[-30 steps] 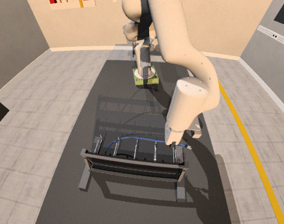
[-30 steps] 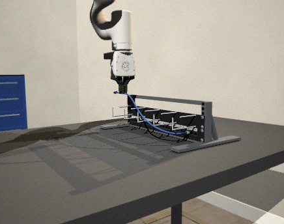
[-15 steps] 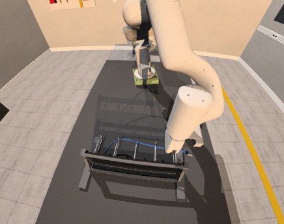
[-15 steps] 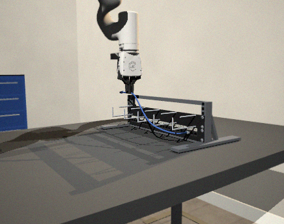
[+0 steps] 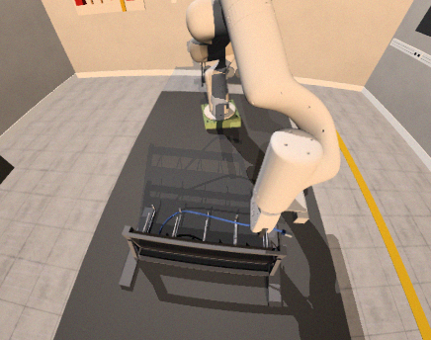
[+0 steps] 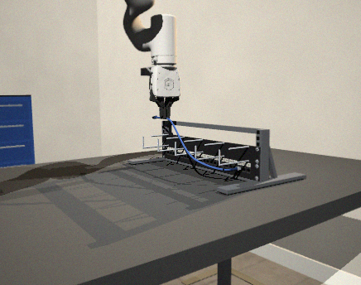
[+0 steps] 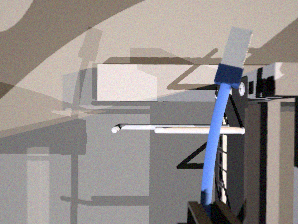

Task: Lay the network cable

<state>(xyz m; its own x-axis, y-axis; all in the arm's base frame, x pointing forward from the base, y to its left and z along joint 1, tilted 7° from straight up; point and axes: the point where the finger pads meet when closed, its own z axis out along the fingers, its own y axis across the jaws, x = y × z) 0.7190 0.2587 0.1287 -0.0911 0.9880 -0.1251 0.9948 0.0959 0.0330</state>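
Now: hand 9 cm to the right of the clear plug, 2 cm above it and 1 cm short of it. Also, from my hand: patch-panel rack 14 cm to the right, 11 cm below, 7 cm ahead.
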